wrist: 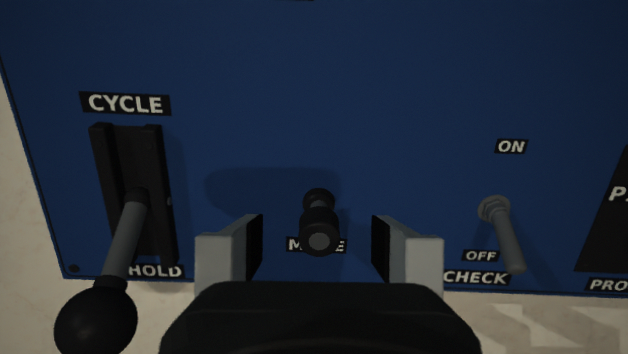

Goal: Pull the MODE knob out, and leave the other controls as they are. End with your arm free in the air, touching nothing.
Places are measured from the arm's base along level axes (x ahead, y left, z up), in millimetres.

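Pixels of known places: gripper, fingertip midpoint: [316, 238].
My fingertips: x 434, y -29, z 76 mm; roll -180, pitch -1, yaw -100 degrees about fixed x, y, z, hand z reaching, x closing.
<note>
For each thing: its top centre in the pictures, then the offset to it from my fingertips. "spot": a spot on its surface instead.
- MODE knob, top centre: [319, 235] dx -6, dy -2, dz -45 mm
- MODE label, top centre: [316, 245] dx -22, dy +2, dz -103 mm
- CYCLE lever, top centre: [102, 253] dx +5, dy +119, dz -41 mm
- CHECK toggle, top centre: [521, 243] dx -31, dy -119, dz -53 mm
- PROGRAM plate, surface spot: [607, 240] spot: dx -49, dy -200, dz -98 mm
The MODE knob [319, 223] is black with a grey round cap and stands out from the blue panel [320, 115] near the middle of the wrist view. A black collar shows at its base, with a short grey neck between collar and head. The head covers the middle of the MODE label [295, 245]. My gripper [316, 238] is open, with one finger left and one right of the knob head and a gap on each side. How deep the fingertips reach along the knob is hard to tell.
The CYCLE lever [122, 245] with its black ball [96, 320] rises left of my left finger, tilted towards HOLD. The CHECK toggle [509, 240] stands right of my right finger, tilted to OFF. Part of the PROGRAM plate [607, 240] shows at the right edge.
</note>
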